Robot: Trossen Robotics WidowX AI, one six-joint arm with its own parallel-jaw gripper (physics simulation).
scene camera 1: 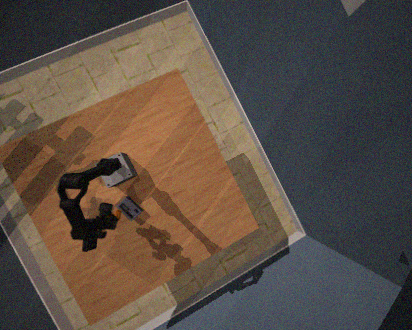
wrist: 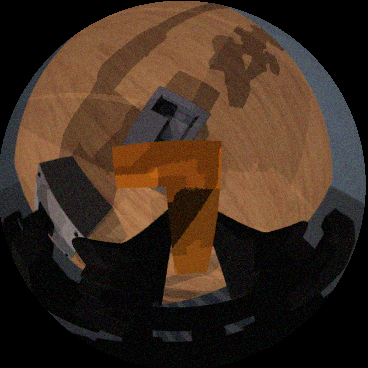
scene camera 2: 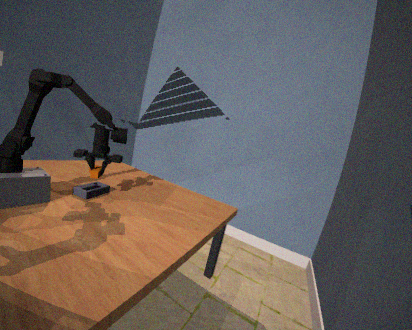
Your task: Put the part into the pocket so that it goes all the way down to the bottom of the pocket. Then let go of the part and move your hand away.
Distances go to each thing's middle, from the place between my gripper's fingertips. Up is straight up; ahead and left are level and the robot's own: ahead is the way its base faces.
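I find the pocket block (wrist: 166, 115) 20 mm ahead of my hand, 80 mm to the left of it and 100 mm below it. The orange part (wrist: 190, 169), on the other hand, is 10 mm above my hand and 10 mm to the left of it.
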